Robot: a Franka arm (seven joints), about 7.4 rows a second.
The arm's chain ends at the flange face. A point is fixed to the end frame.
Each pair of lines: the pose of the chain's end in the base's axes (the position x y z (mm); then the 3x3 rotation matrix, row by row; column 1 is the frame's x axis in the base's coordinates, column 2 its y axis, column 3 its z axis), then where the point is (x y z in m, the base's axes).
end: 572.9 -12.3 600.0; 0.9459 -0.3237 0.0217; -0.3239 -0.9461 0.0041; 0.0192 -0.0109 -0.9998
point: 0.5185 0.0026 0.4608
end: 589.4 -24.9 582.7; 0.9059 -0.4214 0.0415; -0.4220 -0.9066 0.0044; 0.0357 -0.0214 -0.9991
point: 0.5396 -0.0039 0.4426
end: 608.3 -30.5 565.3; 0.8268 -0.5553 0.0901; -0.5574 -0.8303 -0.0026; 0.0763 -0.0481 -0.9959
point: 0.5692 -0.0021 0.4231
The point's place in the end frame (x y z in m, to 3 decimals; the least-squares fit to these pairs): -0.059 0.005 0.138
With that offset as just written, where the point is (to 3 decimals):
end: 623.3 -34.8 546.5; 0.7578 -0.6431 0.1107; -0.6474 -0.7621 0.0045; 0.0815 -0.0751 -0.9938
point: 0.591 0.000 0.404
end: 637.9 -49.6 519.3; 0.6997 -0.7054 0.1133; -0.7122 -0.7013 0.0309; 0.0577 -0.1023 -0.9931
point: 0.609 -0.007 0.378
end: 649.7 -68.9 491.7; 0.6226 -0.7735 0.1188; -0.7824 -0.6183 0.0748; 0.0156 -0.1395 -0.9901
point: 0.625 -0.016 0.353
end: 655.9 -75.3 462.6; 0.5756 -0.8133 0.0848; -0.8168 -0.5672 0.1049; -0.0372 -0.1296 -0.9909
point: 0.630 -0.015 0.327
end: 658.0 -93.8 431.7; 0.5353 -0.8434 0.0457; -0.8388 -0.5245 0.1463; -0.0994 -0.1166 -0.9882
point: 0.629 -0.027 0.301
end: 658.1 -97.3 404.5; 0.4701 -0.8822 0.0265; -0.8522 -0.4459 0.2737; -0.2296 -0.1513 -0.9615
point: 0.630 -0.011 0.285
